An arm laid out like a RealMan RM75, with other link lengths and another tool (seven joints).
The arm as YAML. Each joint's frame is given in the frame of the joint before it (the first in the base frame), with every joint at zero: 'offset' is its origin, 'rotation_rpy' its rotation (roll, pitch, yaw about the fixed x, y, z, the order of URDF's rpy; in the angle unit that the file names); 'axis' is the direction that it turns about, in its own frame. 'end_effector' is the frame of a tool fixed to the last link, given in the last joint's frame.
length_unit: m
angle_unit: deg
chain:
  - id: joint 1
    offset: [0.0, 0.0, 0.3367]
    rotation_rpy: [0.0, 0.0, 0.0]
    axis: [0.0, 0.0, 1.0]
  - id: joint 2
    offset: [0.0, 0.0, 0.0]
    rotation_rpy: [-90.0, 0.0, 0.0]
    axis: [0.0, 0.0, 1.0]
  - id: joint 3
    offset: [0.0, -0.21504, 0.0]
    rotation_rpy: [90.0, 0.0, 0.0]
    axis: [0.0, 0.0, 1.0]
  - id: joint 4
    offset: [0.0, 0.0, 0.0]
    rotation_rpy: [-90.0, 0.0, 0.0]
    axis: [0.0, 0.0, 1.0]
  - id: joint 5
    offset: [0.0, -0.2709, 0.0]
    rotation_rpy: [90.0, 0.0, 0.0]
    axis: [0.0, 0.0, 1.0]
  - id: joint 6
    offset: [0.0, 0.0, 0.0]
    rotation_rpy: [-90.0, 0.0, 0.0]
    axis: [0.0, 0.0, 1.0]
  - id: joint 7
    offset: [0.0, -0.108, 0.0]
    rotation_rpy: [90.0, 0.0, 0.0]
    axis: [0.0, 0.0, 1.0]
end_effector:
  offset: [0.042, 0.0, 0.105]
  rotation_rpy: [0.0, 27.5, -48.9]
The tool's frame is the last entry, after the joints.
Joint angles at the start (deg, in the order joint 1, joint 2, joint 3, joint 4, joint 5, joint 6, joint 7):
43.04, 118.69, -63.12, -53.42, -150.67, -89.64, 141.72
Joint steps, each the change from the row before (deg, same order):
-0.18, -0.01, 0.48, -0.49, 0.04, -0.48, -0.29
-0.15, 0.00, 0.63, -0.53, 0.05, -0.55, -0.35
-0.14, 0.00, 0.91, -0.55, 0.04, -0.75, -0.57
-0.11, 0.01, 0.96, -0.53, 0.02, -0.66, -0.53
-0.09, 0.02, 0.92, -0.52, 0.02, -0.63, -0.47
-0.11, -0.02, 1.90, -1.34, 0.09, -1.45, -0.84
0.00, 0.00, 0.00, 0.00, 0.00, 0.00, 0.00
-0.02, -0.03, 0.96, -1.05, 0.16, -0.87, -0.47
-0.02, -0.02, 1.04, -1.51, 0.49, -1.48, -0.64
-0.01, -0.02, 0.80, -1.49, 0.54, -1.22, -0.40
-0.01, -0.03, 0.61, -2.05, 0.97, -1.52, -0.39
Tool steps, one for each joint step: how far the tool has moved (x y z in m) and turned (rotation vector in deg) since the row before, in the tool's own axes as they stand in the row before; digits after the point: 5 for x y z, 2 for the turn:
0.00156, 0.00009, -0.00181, 0.07, -0.31, 0.01
0.00157, -0.00005, -0.00227, 0.09, -0.42, 0.02
0.00214, 0.00018, -0.00267, 0.06, -0.57, -0.05
0.00205, -0.00017, -0.00270, 0.13, -0.58, 0.04
0.00183, -0.00018, -0.00269, 0.13, -0.57, 0.06
0.00385, -0.00101, -0.00731, 0.46, -1.15, 0.15
0.00000, 0.00000, 0.00000, 0.00, 0.00, 0.00
0.00165, -0.00134, -0.00565, 0.56, -0.66, -0.06
0.00090, -0.00056, -0.00823, 0.59, -1.00, -0.48
0.00019, -0.00101, -0.00795, 0.71, -0.88, -0.37
-0.00137, -0.00125, -0.01073, 1.04, -1.11, -0.76

